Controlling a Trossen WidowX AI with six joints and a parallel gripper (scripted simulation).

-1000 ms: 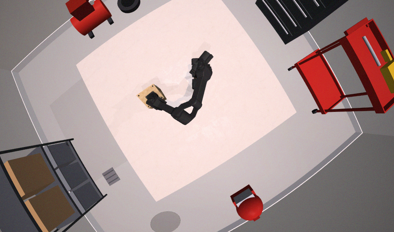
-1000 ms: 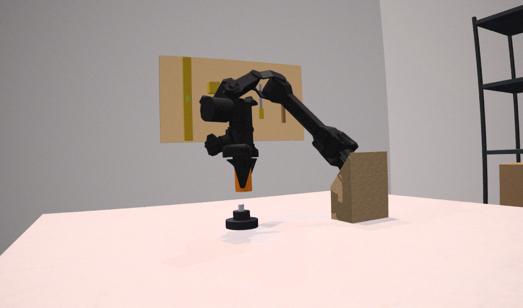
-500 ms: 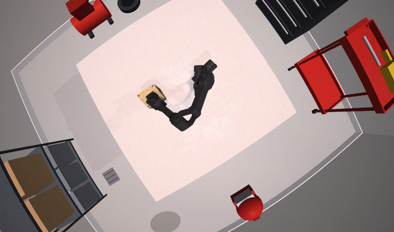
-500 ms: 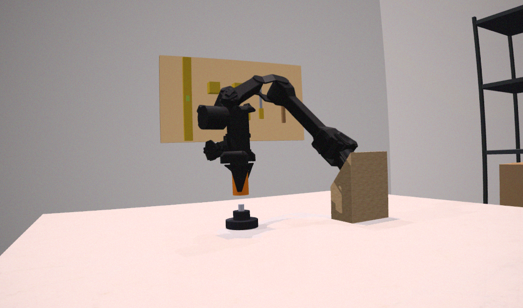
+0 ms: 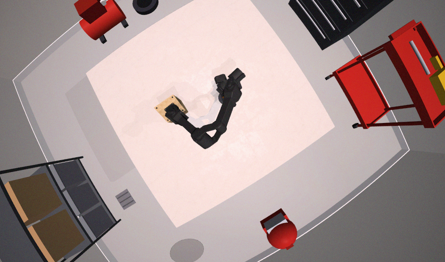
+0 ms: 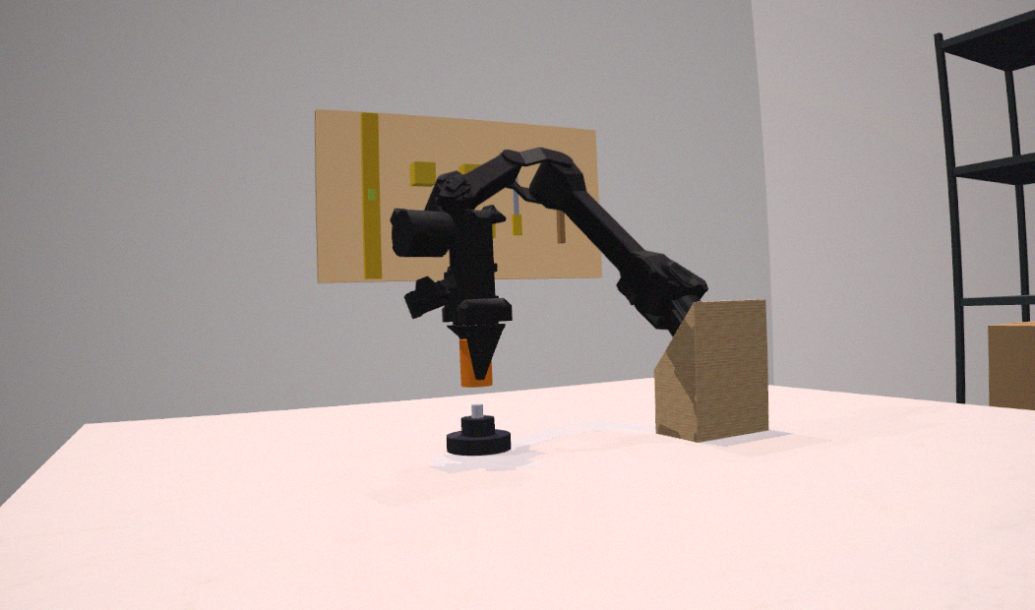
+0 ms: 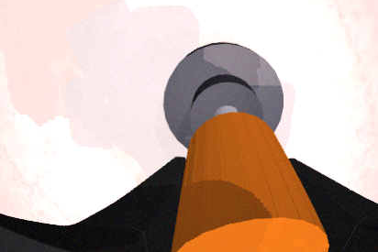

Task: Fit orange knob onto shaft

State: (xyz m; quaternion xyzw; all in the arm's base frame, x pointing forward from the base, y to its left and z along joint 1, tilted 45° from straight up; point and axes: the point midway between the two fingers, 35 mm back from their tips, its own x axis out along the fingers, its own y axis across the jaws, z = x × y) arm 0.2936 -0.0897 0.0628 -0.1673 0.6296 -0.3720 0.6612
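My gripper tip is now 6 cm above the pedestal. Round my gripper tip: knob (3 cm above).
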